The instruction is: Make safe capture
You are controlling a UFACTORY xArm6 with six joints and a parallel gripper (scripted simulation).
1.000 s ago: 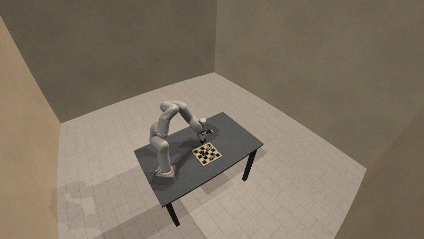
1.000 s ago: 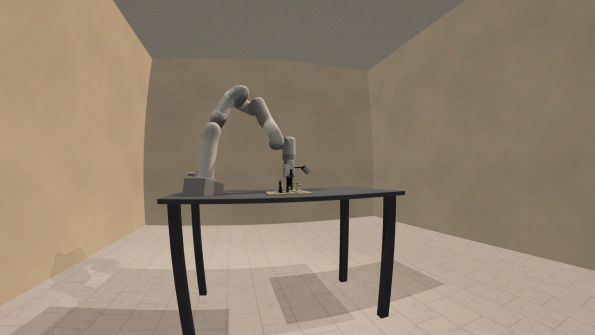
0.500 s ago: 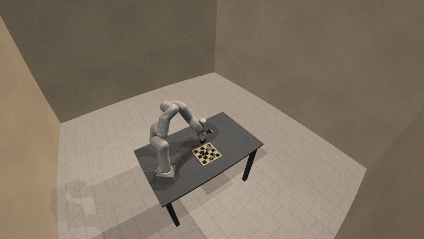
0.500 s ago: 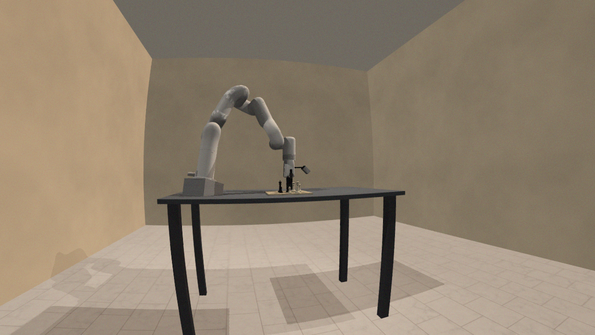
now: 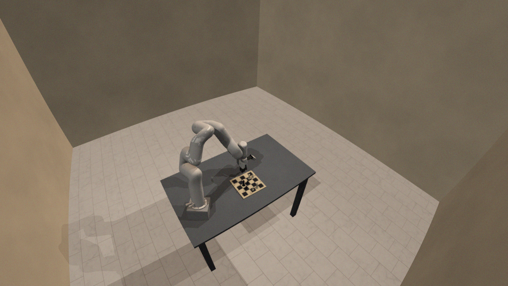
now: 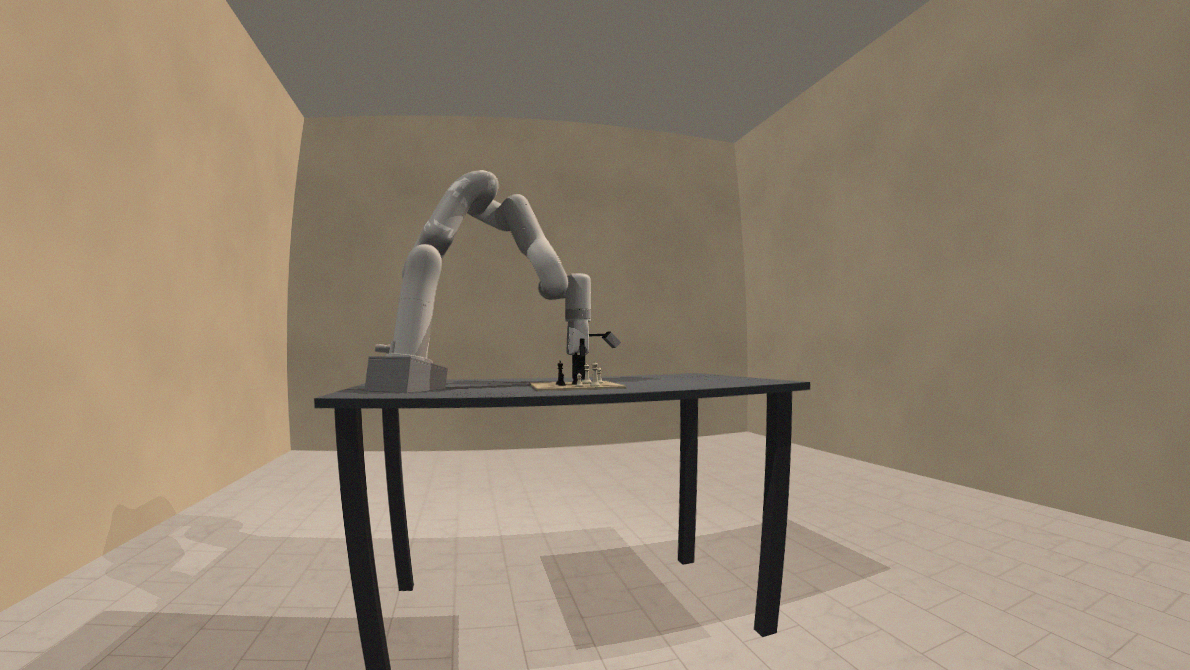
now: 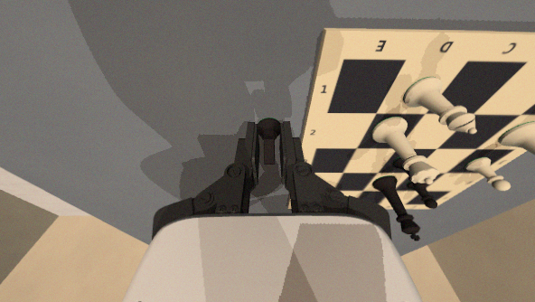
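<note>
The white bishop lies 2 cm behind my hand, 21 cm to the right of it and 1 cm above it. The rest, counted from my hand: chessboard (5 cm behind, 13 cm to the right, 3 cm below); then white pawn (6 cm behind, 21 cm to the right, 1 cm below).
</note>
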